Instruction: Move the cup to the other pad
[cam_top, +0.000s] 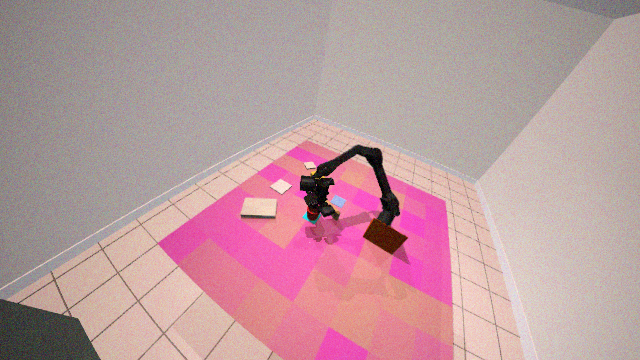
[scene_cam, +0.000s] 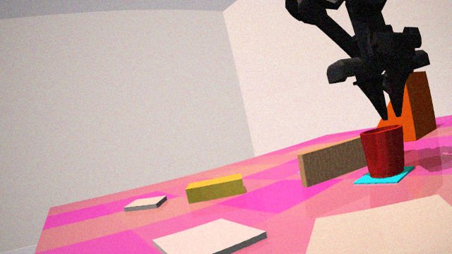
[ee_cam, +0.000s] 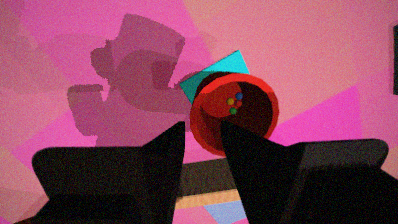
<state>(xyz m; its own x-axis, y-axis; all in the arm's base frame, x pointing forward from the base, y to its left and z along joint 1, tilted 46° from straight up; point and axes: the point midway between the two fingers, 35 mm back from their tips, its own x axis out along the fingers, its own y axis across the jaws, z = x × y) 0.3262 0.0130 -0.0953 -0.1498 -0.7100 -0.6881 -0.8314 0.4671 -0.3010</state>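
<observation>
The red cup is 50 mm below my gripper tip, 20 mm to the right of it and 20 mm ahead of it. Round my gripper tip: long wooden block (110 mm to the right, 70 mm below, 20 mm behind); then cyan pad (90 mm below, 30 mm ahead, 20 mm to the right); then pale blue pad (210 mm to the right, 90 mm below, 60 mm behind).
</observation>
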